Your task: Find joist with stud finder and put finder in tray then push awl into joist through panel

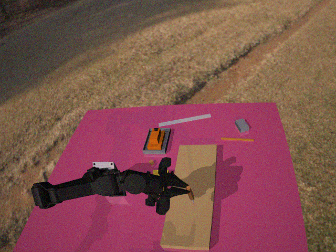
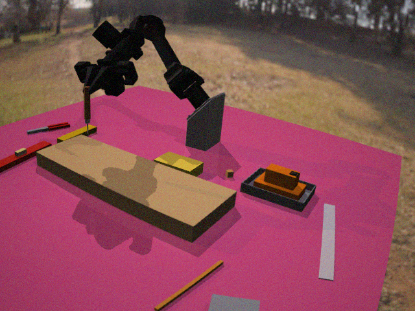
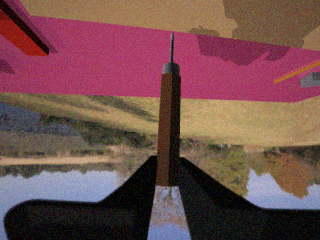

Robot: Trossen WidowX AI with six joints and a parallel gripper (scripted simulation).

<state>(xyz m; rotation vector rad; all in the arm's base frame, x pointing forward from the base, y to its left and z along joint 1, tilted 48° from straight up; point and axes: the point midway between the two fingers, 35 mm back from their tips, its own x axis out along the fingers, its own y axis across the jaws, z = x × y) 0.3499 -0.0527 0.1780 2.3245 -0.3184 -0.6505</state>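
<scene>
The awl lies 60 mm below my gripper tip and 10 mm to the left of it. Round my gripper tip: yellow bar: 210 mm below, 190 mm to the right, 180 mm behind; small tan cube: 320 mm to the left, 210 mm below, 190 mm behind; red bar: 230 mm to the right, 200 mm below, 50 mm ahead.
</scene>
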